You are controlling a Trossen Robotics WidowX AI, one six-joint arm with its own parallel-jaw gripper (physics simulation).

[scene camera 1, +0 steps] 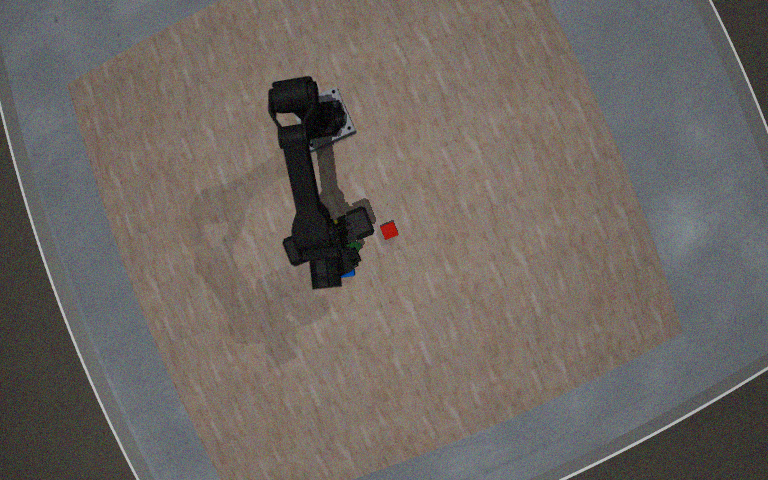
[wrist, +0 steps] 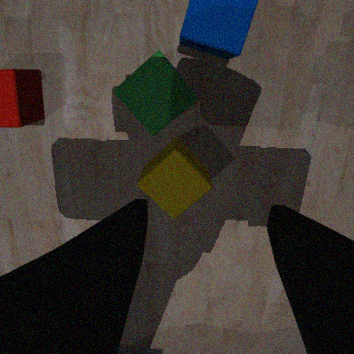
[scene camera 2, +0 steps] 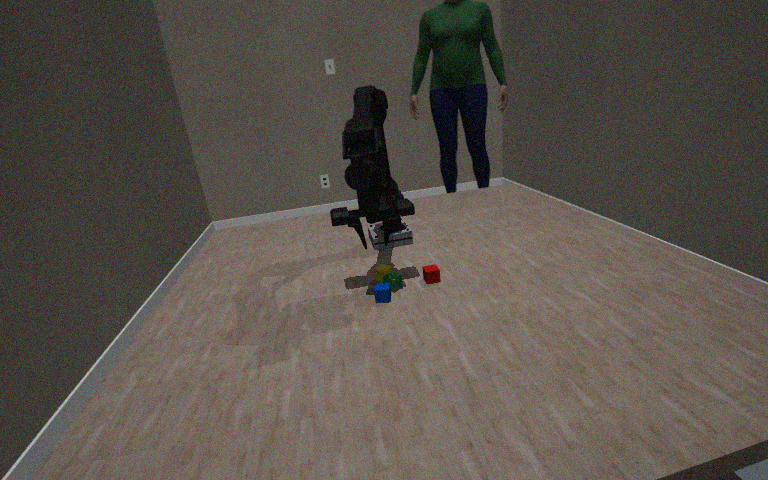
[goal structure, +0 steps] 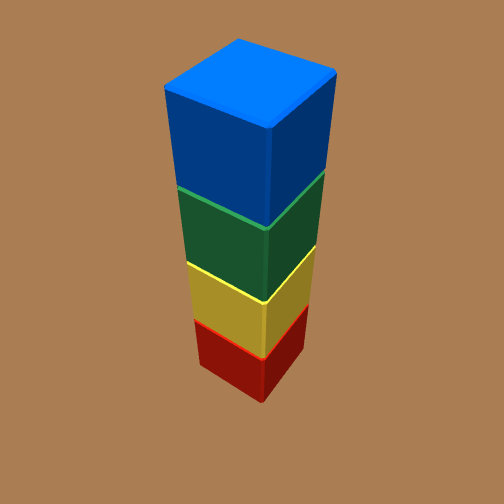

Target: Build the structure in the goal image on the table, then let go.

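Observation:
My gripper (scene camera 2: 376, 246) (wrist: 208, 213) is open and empty, its fingers raised above the blocks. A yellow block (scene camera 1: 335, 221) (scene camera 2: 382, 271) (wrist: 175, 184) lies below and ahead of the fingers, turned cornerwise in the wrist view. A green block (scene camera 1: 355, 245) (scene camera 2: 393, 281) (wrist: 150, 92) sits beside it, also turned cornerwise. A blue block (scene camera 1: 348, 273) (scene camera 2: 382, 293) (wrist: 220, 25) lies past the green one, cut off by the wrist view's top edge. A red block (scene camera 1: 389, 230) (scene camera 2: 431, 274) (wrist: 20, 98) lies apart from the others. The arm partly covers yellow, green and blue in scene camera 1.
The arm's metal base plate (scene camera 1: 349, 129) (scene camera 2: 399, 240) is fixed behind the blocks. The arm's shadow falls across the yellow and green blocks. A person in a green top (scene camera 2: 456, 48) stands at the back, near the wall.

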